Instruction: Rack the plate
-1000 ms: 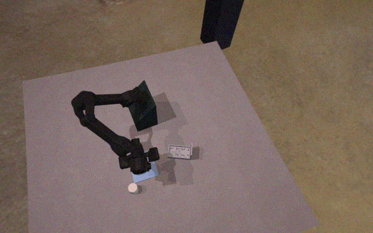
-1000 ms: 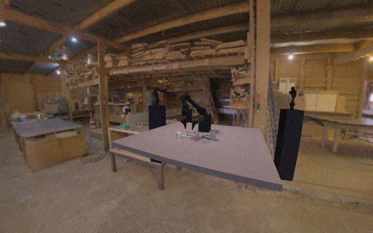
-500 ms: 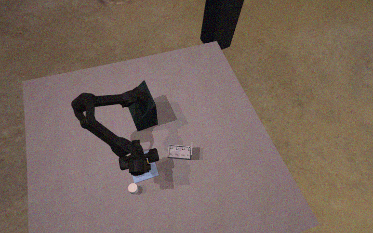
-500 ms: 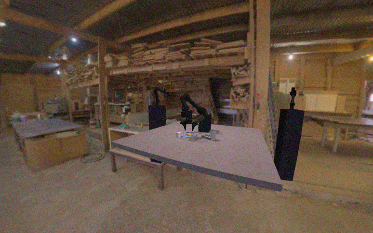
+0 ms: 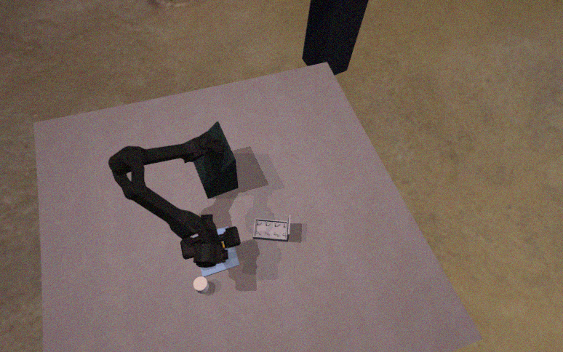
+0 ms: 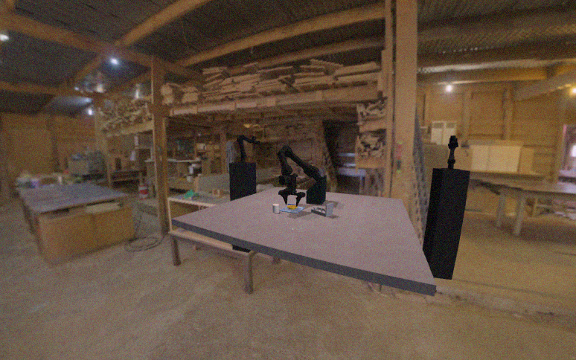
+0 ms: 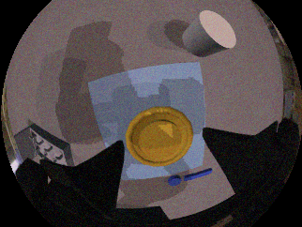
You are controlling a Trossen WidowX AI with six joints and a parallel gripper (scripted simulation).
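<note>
Right now the yellow plate is 10 mm below my gripper tip and 10 mm behind it. Round my gripper tip: white cup 90 mm ahead, 80 mm to the right; light blue mat 30 mm below, 10 mm to the left; blue spoon 110 mm behind, 20 mm to the right, 20 mm below.
</note>
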